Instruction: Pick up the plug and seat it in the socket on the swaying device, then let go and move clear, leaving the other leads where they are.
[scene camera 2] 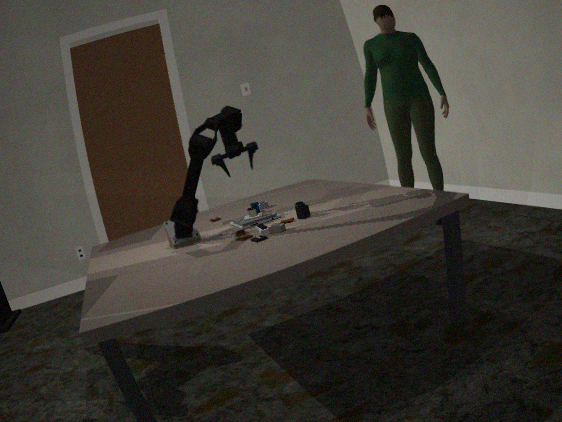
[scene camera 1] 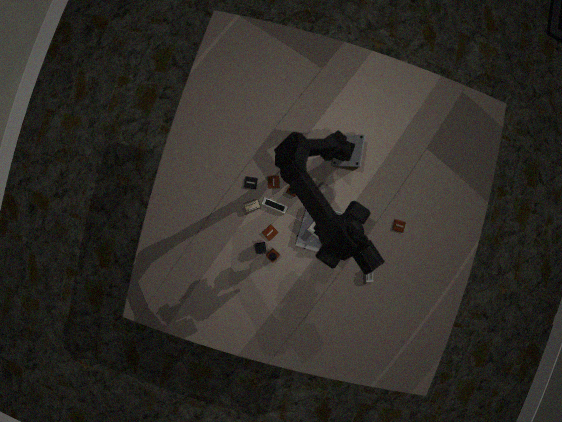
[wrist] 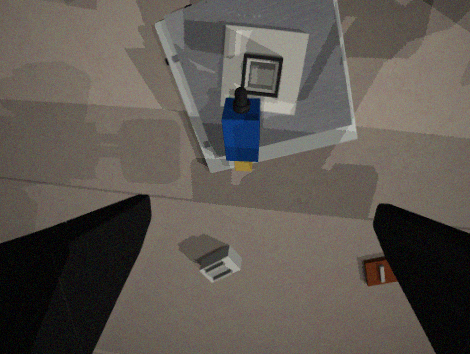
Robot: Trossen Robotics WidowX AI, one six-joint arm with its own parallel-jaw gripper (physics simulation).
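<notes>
A blue plug [wrist: 241, 137] [scene camera 2: 256, 206] with a black knob on top and a yellow tip shows beside the socket in the wrist view, overlapping the device's near edge; what supports it is unclear. The socket [wrist: 244, 75], a black-rimmed square opening, is on a pale block [wrist: 292, 75] on the tilted grey device [wrist: 280, 152] [scene camera 1: 306, 241] [scene camera 2: 240, 224]. My gripper [wrist: 263, 210] [scene camera 2: 241, 172] is wide open with nothing between its fingers, high above the table. In the wrist view, the plug shows ahead of the fingertips. The arm hides much of the device in scene camera 1.
A small white two-slot connector [wrist: 220, 269] [scene camera 1: 369, 277] and an orange-red block [wrist: 380, 272] [scene camera 1: 399, 226] lie near the device. On its other side are a white-framed black piece [scene camera 1: 274, 205], a cream block [scene camera 1: 252, 205] and several dark or orange pieces. A person [scene camera 2: 407, 75] stands behind the table.
</notes>
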